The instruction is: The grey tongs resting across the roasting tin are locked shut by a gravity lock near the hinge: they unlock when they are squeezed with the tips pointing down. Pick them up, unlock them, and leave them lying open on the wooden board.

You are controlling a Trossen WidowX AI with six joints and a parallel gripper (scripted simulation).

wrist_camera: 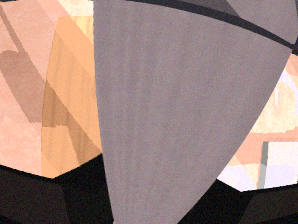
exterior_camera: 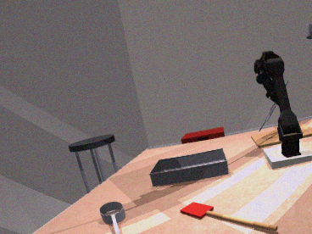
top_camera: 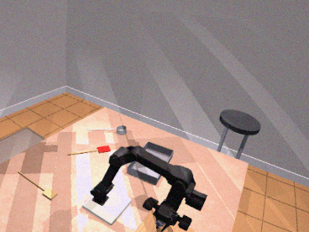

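The wooden board is 1 cm to the right of my gripper tip and 16 cm below it. From my gripper tip the other things lie so: roasting tin (53 cm ahead, 25 cm to the left, 14 cm below).
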